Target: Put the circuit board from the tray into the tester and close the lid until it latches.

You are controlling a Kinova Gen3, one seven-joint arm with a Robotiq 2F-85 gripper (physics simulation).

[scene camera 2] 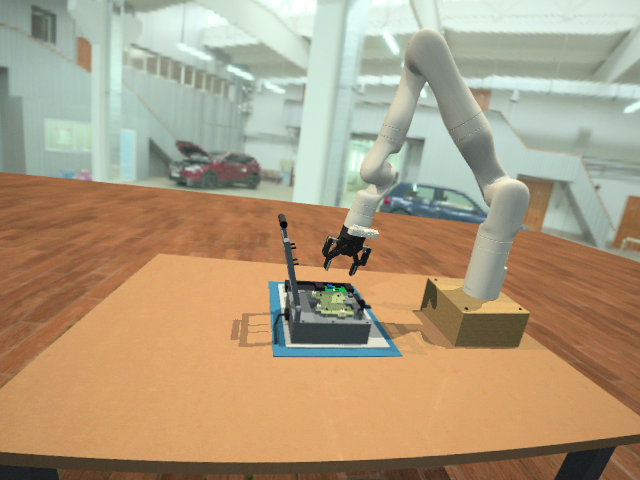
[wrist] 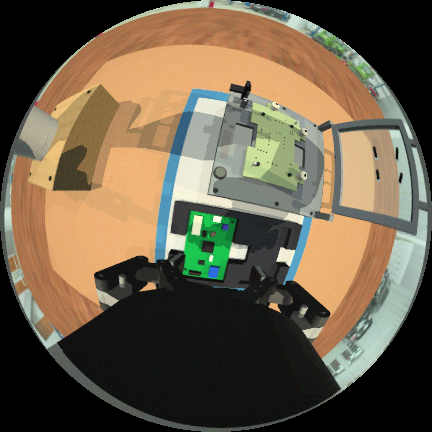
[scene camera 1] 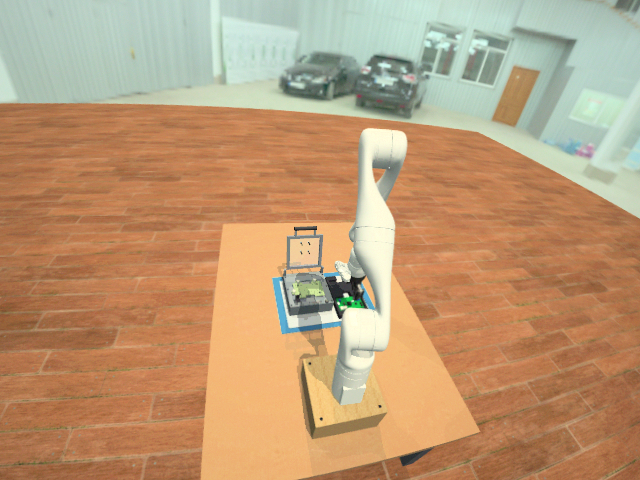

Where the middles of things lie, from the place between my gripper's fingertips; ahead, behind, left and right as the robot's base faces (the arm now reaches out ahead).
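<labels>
Green circuit board (wrist: 208,238) seen 70 mm below my hand and 10 mm behind it; going by their middles, the board is the nearest to my hand of the things named here. Pale green bed plate (scene camera 2: 332,303), from my hand: 20 mm below, 40 mm ahead, 180 mm to the left. Tester lid (scene camera 1: 303,251), from my hand: 100 mm above, 160 mm ahead, 190 mm to the left. Going by their middles, the lid is the farthest from my hand of the things named here.
</labels>
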